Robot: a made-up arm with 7 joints. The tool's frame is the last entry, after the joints.
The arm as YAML. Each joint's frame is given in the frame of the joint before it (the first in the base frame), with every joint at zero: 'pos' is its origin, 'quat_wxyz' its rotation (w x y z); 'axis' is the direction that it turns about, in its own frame. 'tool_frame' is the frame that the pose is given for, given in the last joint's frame.
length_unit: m
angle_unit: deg
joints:
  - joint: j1
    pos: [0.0, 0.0, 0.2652]
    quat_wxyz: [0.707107, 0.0, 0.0, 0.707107]
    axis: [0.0, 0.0, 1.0]
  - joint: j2
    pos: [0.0, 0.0, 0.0]
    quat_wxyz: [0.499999, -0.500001, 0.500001, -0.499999]
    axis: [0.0, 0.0, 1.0]
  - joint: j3
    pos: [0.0, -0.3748, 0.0]
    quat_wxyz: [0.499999, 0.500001, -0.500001, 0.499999]
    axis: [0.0, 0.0, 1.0]
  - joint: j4
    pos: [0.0, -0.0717, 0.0]
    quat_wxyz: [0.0, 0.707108, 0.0, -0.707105]
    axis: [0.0, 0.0, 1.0]
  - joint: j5
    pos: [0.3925, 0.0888, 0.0]
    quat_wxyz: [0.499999, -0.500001, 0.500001, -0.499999]
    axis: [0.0, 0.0, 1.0]
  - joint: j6
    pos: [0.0, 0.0, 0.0]
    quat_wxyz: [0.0, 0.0, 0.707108, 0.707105]
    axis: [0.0, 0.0, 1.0]
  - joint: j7
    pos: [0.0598, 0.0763, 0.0]
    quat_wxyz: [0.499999, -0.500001, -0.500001, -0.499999]
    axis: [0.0, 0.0, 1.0]
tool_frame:
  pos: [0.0, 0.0, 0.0]
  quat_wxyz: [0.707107, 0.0, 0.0, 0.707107]
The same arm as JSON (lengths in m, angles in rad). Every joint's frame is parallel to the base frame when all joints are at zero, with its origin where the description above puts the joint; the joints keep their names.
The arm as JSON. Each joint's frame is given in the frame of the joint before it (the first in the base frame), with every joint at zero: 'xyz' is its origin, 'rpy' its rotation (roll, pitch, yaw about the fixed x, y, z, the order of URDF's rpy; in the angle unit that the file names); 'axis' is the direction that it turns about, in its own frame. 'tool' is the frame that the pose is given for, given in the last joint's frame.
{"units": {"length": "m", "angle": "rad"}, "joints": [{"name": "j1", "type": "revolute", "origin": {"xyz": [0.0, 0.0, 0.2652], "rpy": [0.0, 0.0, 0.0]}, "axis": [0.0, 0.0, 1.0]}, {"name": "j2", "type": "revolute", "origin": {"xyz": [0.0, 0.0, 0.0], "rpy": [0.0, 0.0, 0.0]}, "axis": [0.0, 1.0, 0.0]}, {"name": "j3", "type": "revolute", "origin": {"xyz": [0.0, 0.0, 0.3748], "rpy": [0.0, 0.0, 0.0]}, "axis": [0.0, 0.0, 1.0]}, {"name": "j4", "type": "revolute", "origin": {"xyz": [0.0717, 0.0, 0.0], "rpy": [0.0, 0.0, 0.0]}, "axis": [0.0, -1.0, 0.0]}, {"name": "j5", "type": "revolute", "origin": {"xyz": [0.0888, 0.0, -0.3925], "rpy": [0.0, 0.0, 0.0]}, "axis": [0.0, 0.0, -1.0]}, {"name": "j6", "type": "revolute", "origin": {"xyz": [0.0, 0.0, 0.0], "rpy": [0.0, 0.0, 0.0]}, "axis": [0.0, 1.0, 0.0]}, {"name": "j7", "type": "revolute", "origin": {"xyz": [0.0598, 0.0, -0.0763], "rpy": [0.0, 0.0, 0.0]}, "axis": [0.0, 0.0, -1.0]}], "tool": {"origin": {"xyz": [0.0, 0.0, 0.0], "rpy": [-3.1416, 0.0, 0.0]}}}
